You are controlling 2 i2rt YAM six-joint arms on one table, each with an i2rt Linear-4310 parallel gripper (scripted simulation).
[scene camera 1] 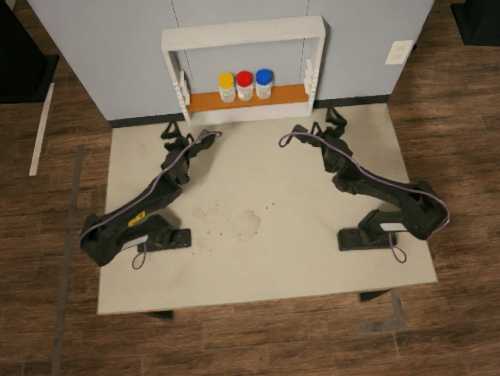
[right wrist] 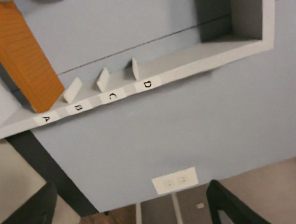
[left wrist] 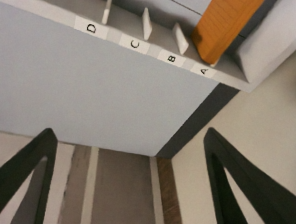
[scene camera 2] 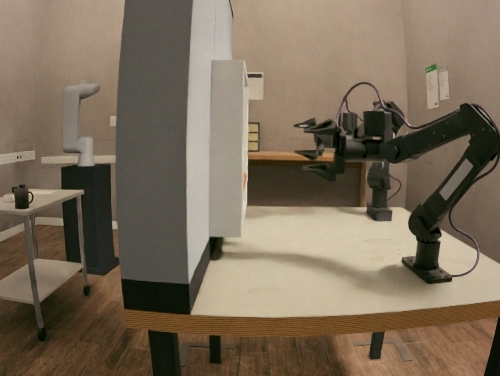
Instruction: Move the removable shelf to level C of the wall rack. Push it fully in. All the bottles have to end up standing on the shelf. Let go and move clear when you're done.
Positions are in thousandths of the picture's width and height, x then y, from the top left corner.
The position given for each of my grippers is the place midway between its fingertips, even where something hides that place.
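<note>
Removable shelf (scene camera 1: 573, 251), grey wall panel (scene camera 1: 237, 156). My left gripper (scene camera 2: 605, 398), the panel (scene camera 2: 329, 219). Left gripper again (left wrist: 448, 596), with the panel (left wrist: 306, 408). My right gripper (right wrist: 458, 837), plus the panel (right wrist: 765, 542).
</note>
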